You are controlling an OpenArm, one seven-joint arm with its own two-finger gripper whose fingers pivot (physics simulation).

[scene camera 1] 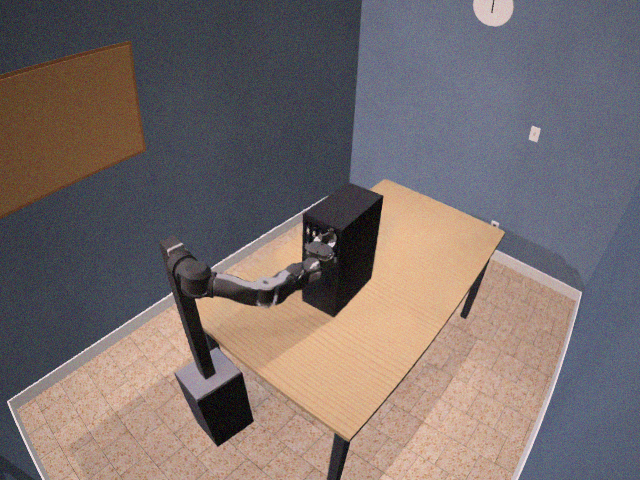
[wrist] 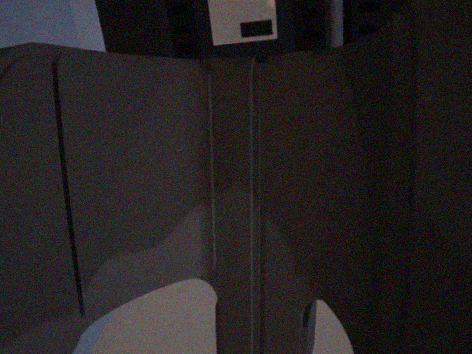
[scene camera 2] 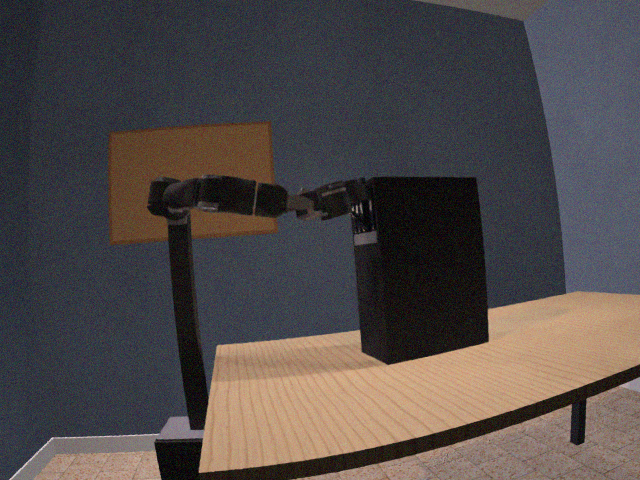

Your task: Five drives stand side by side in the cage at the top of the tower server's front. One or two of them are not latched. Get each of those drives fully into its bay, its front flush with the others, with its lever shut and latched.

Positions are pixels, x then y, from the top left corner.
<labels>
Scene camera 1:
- gripper: 332,233
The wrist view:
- gripper: 277,218
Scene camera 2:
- gripper: 366,187
</labels>
